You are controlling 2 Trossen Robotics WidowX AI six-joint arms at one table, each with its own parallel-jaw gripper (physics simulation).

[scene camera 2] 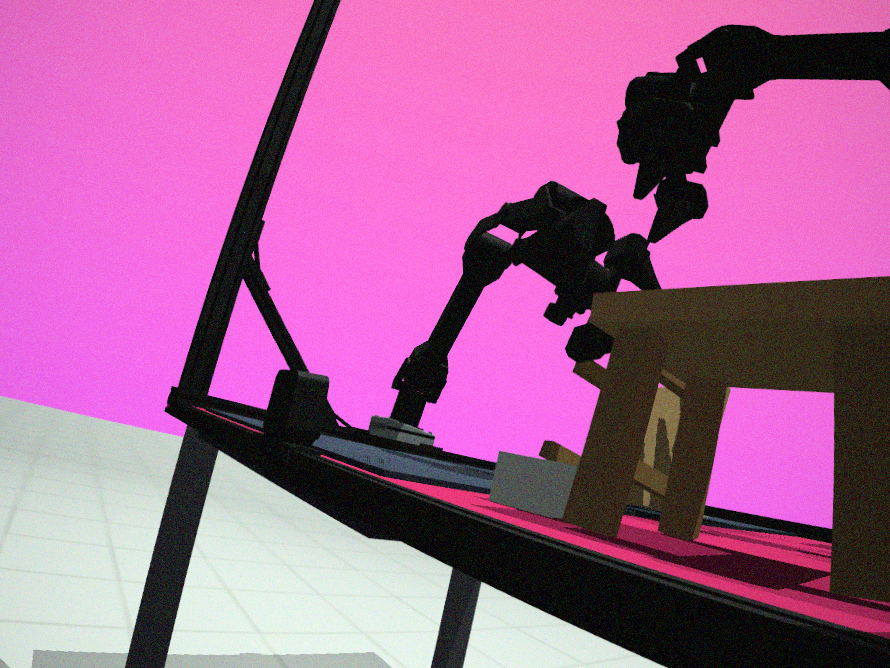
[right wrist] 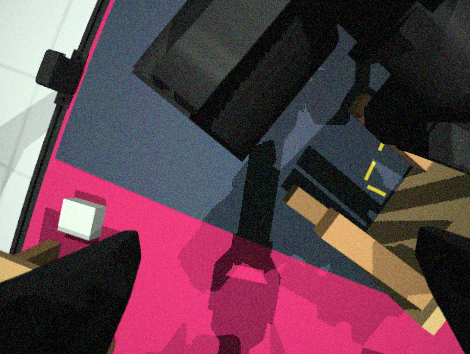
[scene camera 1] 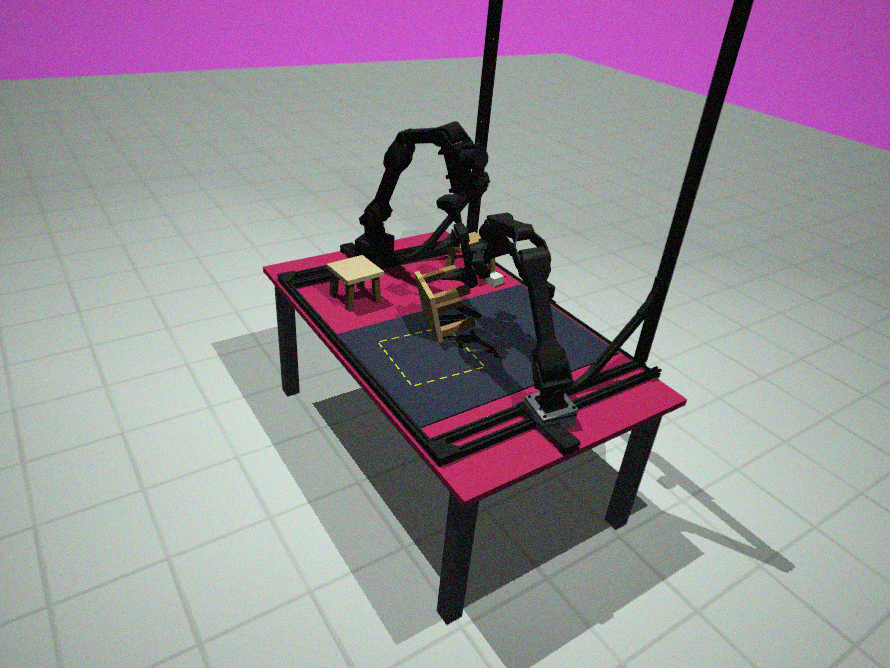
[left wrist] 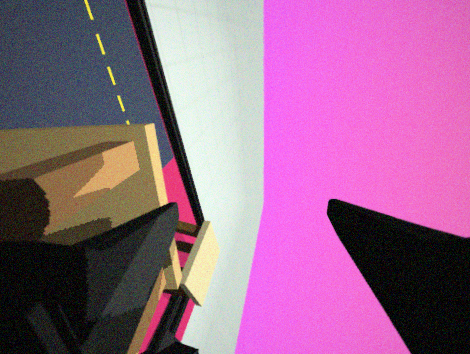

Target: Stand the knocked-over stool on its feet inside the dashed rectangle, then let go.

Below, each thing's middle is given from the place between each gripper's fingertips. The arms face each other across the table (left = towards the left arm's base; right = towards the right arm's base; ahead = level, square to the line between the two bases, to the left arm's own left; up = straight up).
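My left gripper, as I see it, is 190 mm to the left of the small white block (right wrist: 81,218), 220 mm above it and 370 mm past it.
My right hand is 120 mm to the left of the small white block, 230 mm past it and 300 mm above it.
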